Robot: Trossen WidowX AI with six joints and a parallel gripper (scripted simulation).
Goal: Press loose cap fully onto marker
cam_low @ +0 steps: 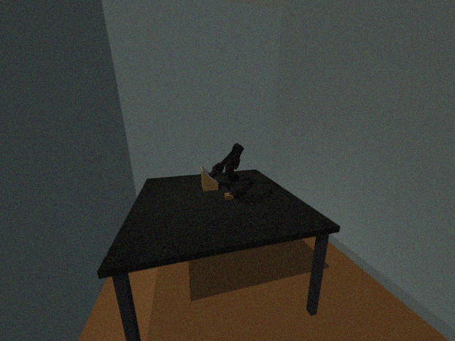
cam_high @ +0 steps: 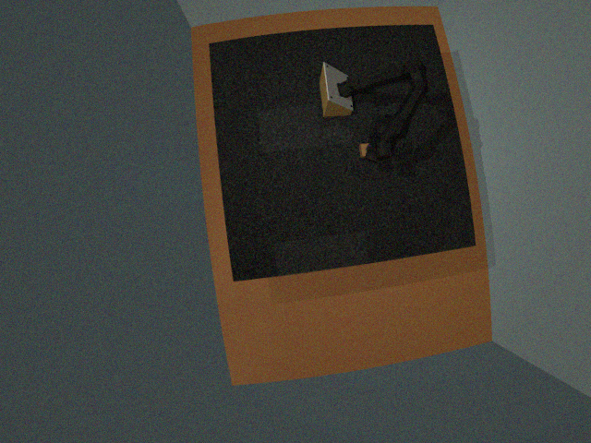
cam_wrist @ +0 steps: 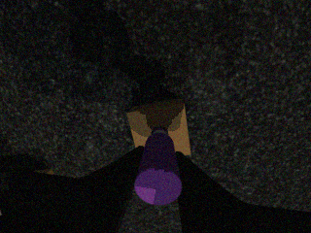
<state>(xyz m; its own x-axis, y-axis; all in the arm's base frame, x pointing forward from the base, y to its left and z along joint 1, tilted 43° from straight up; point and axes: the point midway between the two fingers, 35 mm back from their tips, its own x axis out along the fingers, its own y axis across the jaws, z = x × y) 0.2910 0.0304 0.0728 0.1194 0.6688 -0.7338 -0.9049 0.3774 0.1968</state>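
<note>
Now: gripper tip 10 mm below the purple cap. From my gripper tip the other things lie so: holder block: 60 mm below.
</note>
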